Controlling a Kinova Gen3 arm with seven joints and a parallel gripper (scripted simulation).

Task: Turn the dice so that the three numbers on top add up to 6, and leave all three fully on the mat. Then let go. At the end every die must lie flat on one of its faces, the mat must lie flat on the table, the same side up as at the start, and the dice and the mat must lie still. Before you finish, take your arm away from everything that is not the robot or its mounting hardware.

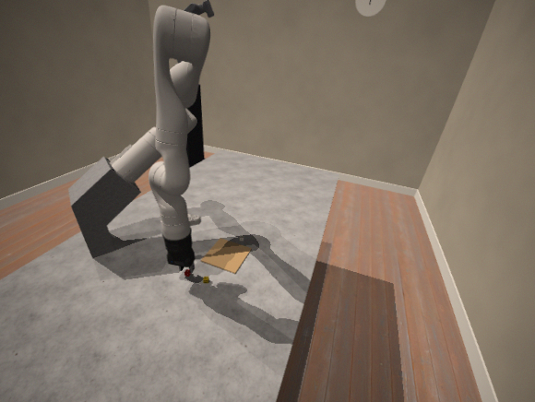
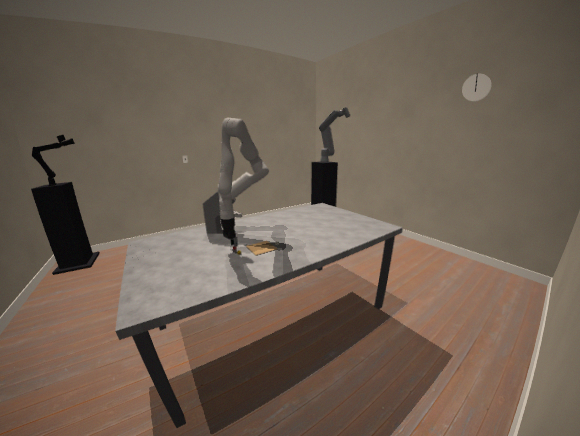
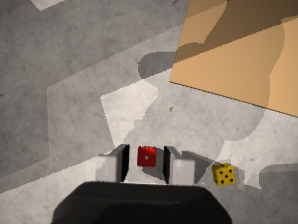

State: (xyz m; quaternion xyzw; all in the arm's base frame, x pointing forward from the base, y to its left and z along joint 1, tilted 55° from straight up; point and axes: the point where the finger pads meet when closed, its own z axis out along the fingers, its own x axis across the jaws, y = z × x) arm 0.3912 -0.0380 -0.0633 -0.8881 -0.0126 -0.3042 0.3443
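My hand is 30 mm above the red die. From my hand the other things lie so: tan mat (60 mm ahead, 140 mm to the left, 40 mm below); then white die (70 mm ahead, 250 mm to the left, 30 mm below); then yellow die (70 mm ahead, 10 mm to the left, 30 mm below).
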